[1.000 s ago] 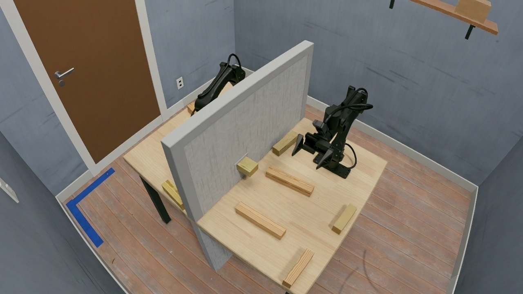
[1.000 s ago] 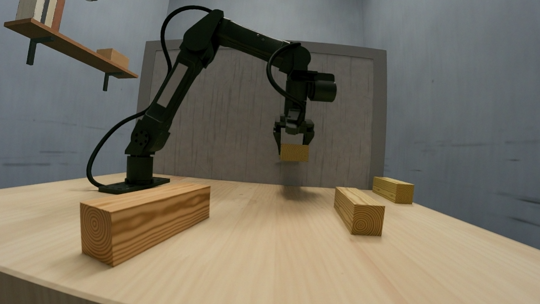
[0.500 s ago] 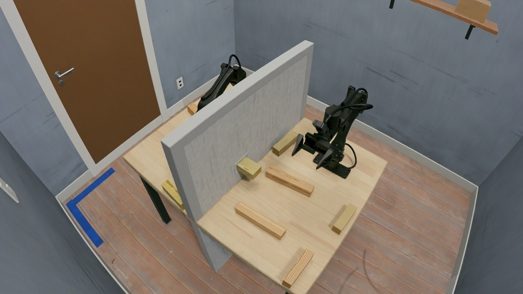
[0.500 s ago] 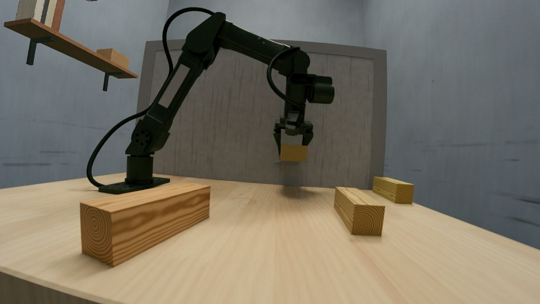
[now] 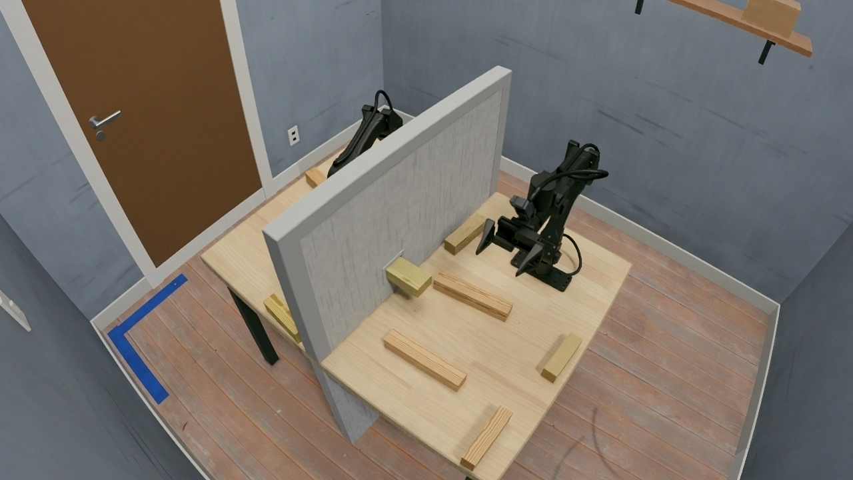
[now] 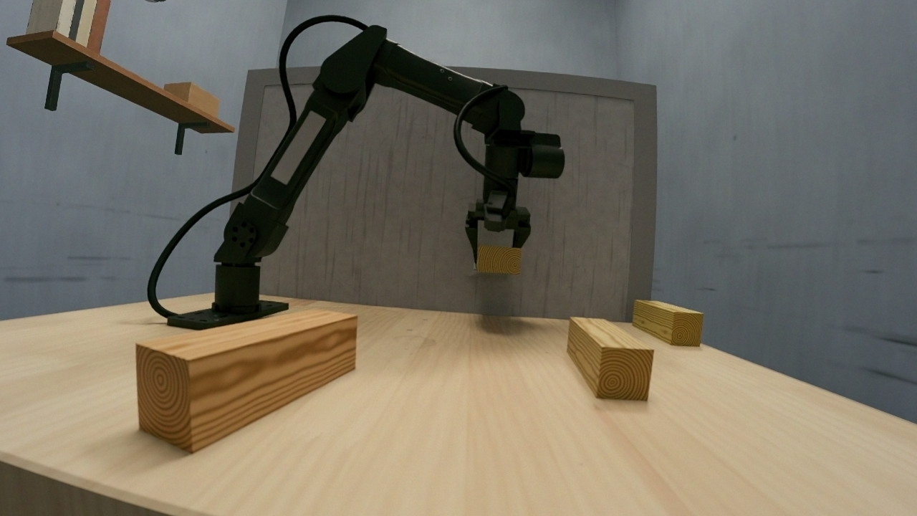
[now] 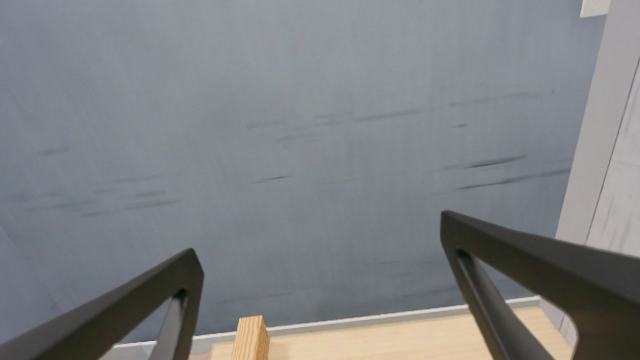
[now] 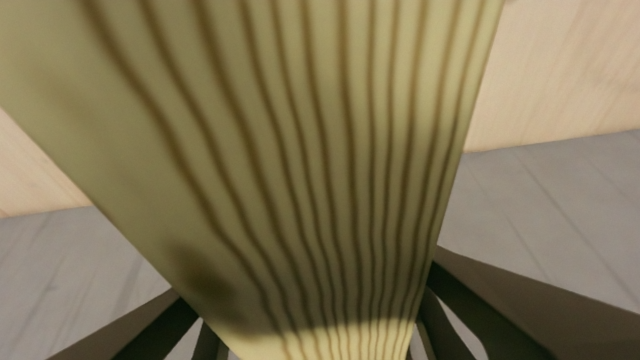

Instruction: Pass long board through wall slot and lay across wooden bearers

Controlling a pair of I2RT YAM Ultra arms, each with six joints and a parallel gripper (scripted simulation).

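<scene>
Now: the long pale board 50 mm to the left of my right hand. From my right hand the other things lie so: wooden bearer (120 mm ahead, 340 mm to the left, 90 mm below); then thick block (150 mm behind, 400 mm to the right, 80 mm below).
</scene>
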